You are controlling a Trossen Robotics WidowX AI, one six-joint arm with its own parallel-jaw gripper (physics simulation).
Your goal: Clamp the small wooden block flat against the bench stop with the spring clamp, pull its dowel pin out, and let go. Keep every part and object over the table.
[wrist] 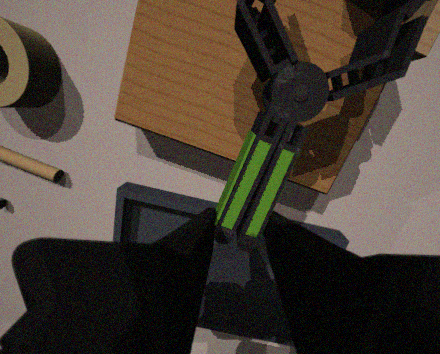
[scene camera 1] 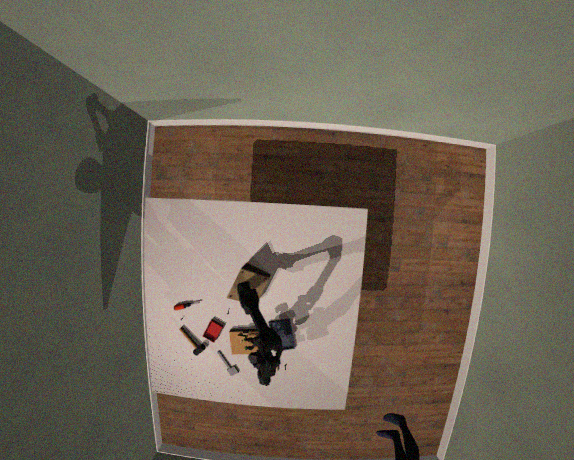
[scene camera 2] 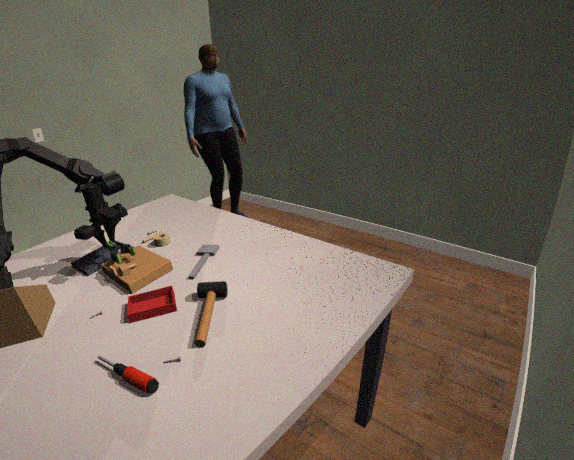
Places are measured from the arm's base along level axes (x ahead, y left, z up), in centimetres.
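Pixels of known places: gripper, fingertip midpoint: (wrist: 239,217) (scene camera 2: 110,245); arm's base, link origin: (scene camera 1: 243,288).
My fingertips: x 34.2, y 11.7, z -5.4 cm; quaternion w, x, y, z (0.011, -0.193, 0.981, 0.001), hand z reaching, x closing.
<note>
For each thing: its middle in the pictures, then the offset to it from my fingertips. Level surfaces: height alone.
- black spring clamp, body centre: (wrist: 284,106) (scene camera 2: 117,249) (scene camera 1: 256,343) dz +0.1, dx +0.6, dy -5.8 cm
- wooden board, body centre: (scene camera 2: 135,267) (scene camera 1: 247,341) dz -5.1, dx +2.8, dy -11.7 cm
- dark tray, body centre: (wrist: 218,271) (scene camera 2: 101,256) (scene camera 1: 281,335) dz -5.8, dx -2.2, dy +8.5 cm
- tape roll, body centre: (wrist: 8,65) (scene camera 2: 161,239) dz -5.3, dx +18.3, dy -1.1 cm
- thin wooden rod, body centre: (wrist: 10,157) dz -6.1, dx +18.0, dy +6.2 cm
- red tray, body centre: (scene camera 2: 151,303) (scene camera 1: 212,330) dz -5.4, dx -2.5, dy -32.8 cm
- mallet, body centre: (scene camera 2: 207,311) (scene camera 1: 190,340) dz -5.1, dx +5.0, dy -47.0 cm
- grey-headed tool, body centre: (scene camera 2: 200,260) (scene camera 1: 227,362) dz -6.1, dx +19.0, dy -24.8 cm
- screwdriver, body centre: (scene camera 2: 123,370) (scene camera 1: 187,305) dz -5.2, dx -17.7, dy -48.3 cm
- table, surface height: dz -6.7 cm
My gripper (wrist: 239,217) (scene camera 2: 112,244) is shut on the green-striped handles of the black spring clamp (wrist: 300,92) (scene camera 2: 118,257). The handles are squeezed together and the jaws spread wide over the wooden board (wrist: 175,75) (scene camera 2: 150,265) (scene camera 1: 240,348). In scene camera 2, small light wooden pieces (scene camera 2: 125,269) sit at the board's left part, beside the clamp. I cannot tell the block, its dowel pin and the bench stop apart there. In the wrist view, the clamp's jaws and shadows cover much of that area. From above, the arm hides the fingers.
A dark tray (wrist: 162,225) (scene camera 2: 91,262) (scene camera 1: 285,330) lies beside the board. A tape roll (wrist: 17,65) (scene camera 2: 161,240) and thin wooden rod (wrist: 30,164) lie nearby. A red tray (scene camera 2: 150,304), mallet (scene camera 2: 206,317), grey-headed tool (scene camera 2: 202,259), screwdriver (scene camera 2: 137,378) and screws lie on the table (scene camera 2: 280,310).
</note>
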